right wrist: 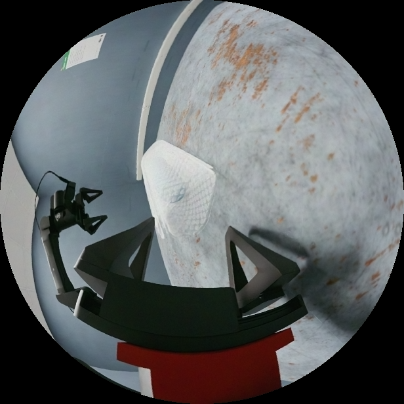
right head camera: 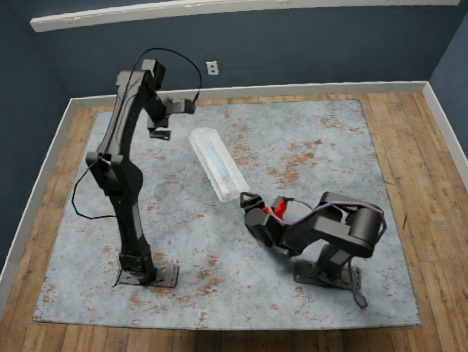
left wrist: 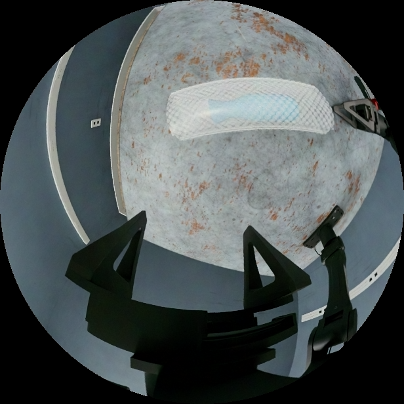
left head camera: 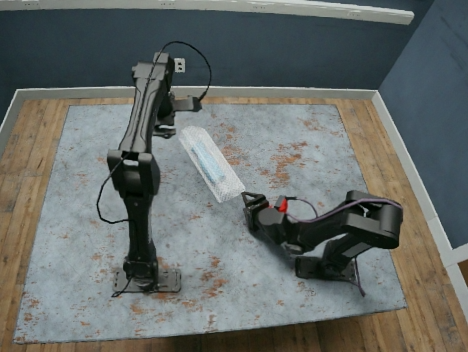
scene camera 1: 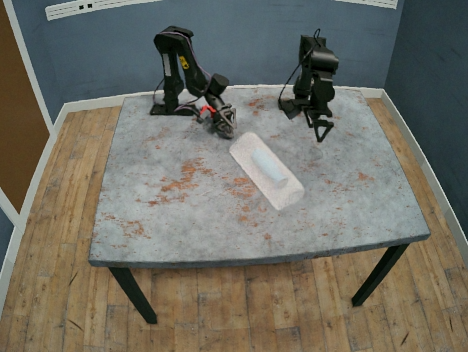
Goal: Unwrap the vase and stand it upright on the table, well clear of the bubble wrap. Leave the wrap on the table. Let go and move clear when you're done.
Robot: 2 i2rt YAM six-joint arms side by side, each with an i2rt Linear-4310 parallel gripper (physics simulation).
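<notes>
The bubble wrap (left head camera: 231,188) (right head camera: 234,187) (scene camera 1: 289,196) (left wrist: 187,112) (right wrist: 197,210) is a whitish translucent sleeve lying slantwise on the table. The pale blue vase (left head camera: 208,162) (right head camera: 217,161) (scene camera 1: 269,166) (left wrist: 260,107) lies on its side inside it. My right gripper (left head camera: 245,201) (right head camera: 243,198) (scene camera 1: 233,131) (right wrist: 191,227) is open, its fingertips close to the wrap end near the arm bases; whether they touch it I cannot tell. My left gripper (scene camera 1: 324,134) (left wrist: 197,223) is open and empty, raised beside the wrap's other end in the head views.
The grey-blue table (left head camera: 300,125) (right head camera: 325,150) (scene camera 1: 165,225) has rust-coloured patches. The arm bases stand at the table's near side in the head views. Dark blue walls stand behind the table's edges.
</notes>
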